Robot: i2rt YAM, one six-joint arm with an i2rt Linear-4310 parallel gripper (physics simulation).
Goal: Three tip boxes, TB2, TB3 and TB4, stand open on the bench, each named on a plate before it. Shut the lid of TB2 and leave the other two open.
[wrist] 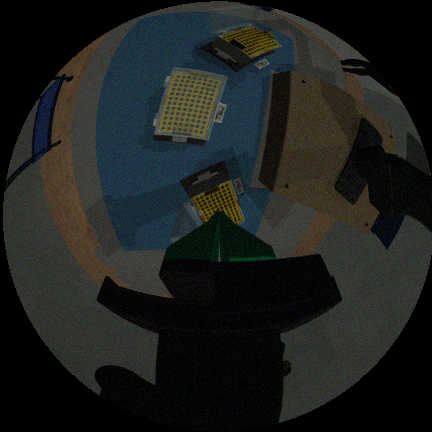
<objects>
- my gripper: 218, 216
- tip box: 221, 197
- clear lid: 190, 100
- clear lid: 187, 219
</objects>
